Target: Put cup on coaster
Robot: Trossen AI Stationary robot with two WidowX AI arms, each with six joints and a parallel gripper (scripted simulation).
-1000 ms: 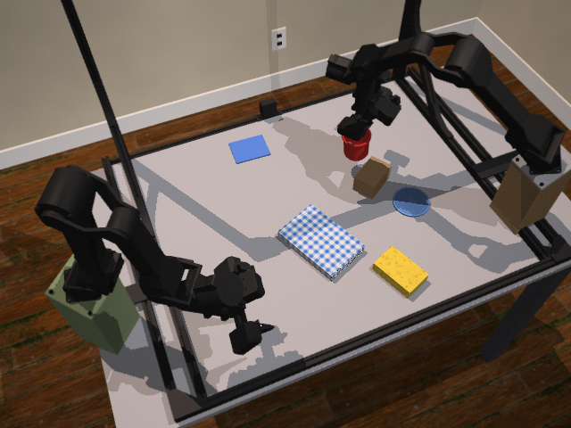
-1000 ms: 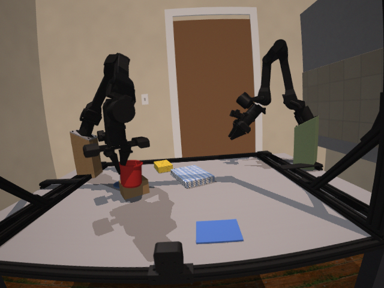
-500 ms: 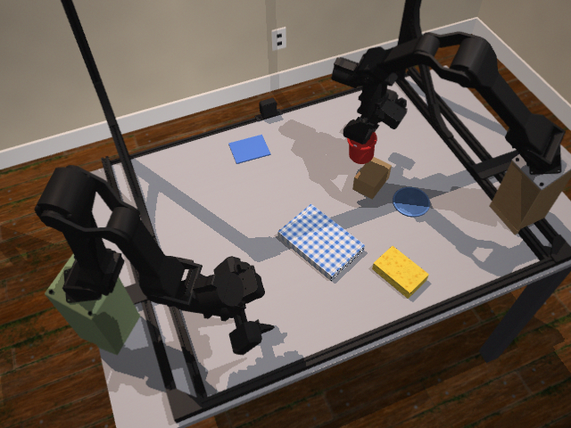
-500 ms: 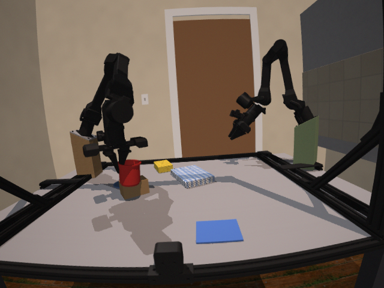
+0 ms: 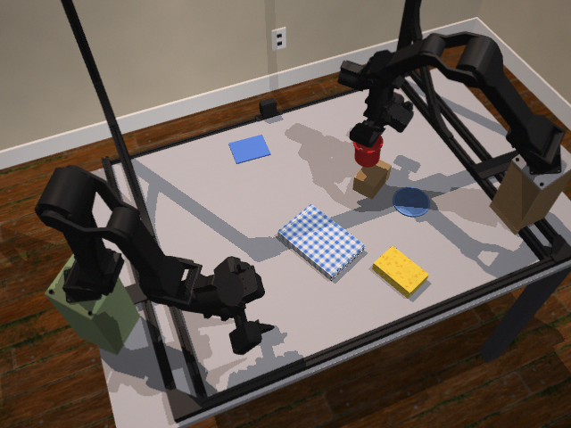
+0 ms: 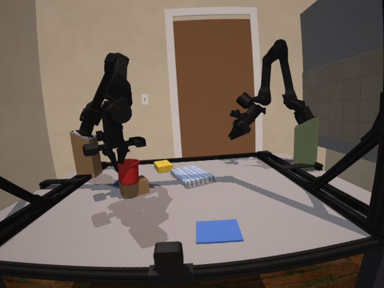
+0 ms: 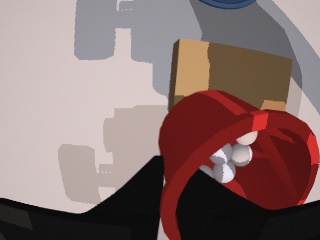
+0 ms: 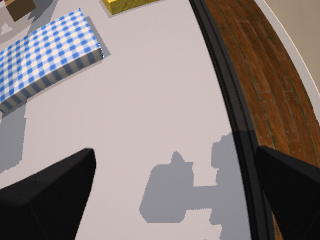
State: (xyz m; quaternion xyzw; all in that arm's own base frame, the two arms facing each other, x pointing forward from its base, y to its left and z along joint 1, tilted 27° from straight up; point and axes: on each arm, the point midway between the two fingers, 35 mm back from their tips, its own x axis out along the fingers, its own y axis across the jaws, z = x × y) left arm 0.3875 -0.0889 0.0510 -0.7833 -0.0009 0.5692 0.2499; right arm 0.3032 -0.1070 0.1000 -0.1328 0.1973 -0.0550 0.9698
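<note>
Right now my left hand is 2 cm short of the cup, 2 cm to the left of it and 4 cm above it. From my left hand the other things lie so: brown box 6 cm ahead, 2 cm to the right, 11 cm below; then flat blue coaster 16 cm behind, 30 cm to the right, 13 cm below.
</note>
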